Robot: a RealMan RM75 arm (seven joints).
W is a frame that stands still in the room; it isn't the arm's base.
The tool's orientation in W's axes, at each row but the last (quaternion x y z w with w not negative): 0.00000, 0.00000, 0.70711, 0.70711; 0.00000, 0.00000, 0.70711, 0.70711; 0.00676, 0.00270, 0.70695, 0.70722; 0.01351, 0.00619, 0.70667, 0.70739; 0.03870, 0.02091, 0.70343, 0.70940
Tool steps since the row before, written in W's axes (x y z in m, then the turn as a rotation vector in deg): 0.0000, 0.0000, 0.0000, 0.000, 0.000, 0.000; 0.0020, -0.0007, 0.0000, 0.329, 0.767, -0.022; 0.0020, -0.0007, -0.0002, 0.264, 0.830, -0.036; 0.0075, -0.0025, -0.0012, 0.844, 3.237, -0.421; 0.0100, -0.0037, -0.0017, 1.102, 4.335, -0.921
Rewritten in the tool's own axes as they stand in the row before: 0.0000, 0.0000, 0.0000, 0.000, 0.000, 0.000; -0.0007, -0.0020, 0.0000, 0.767, -0.329, -0.022; -0.0007, -0.0020, -0.0002, 0.830, -0.264, -0.037; -0.0025, -0.0075, -0.0010, 3.233, -0.853, -0.431; -0.0036, -0.0101, -0.0008, 4.321, -1.144, -0.935
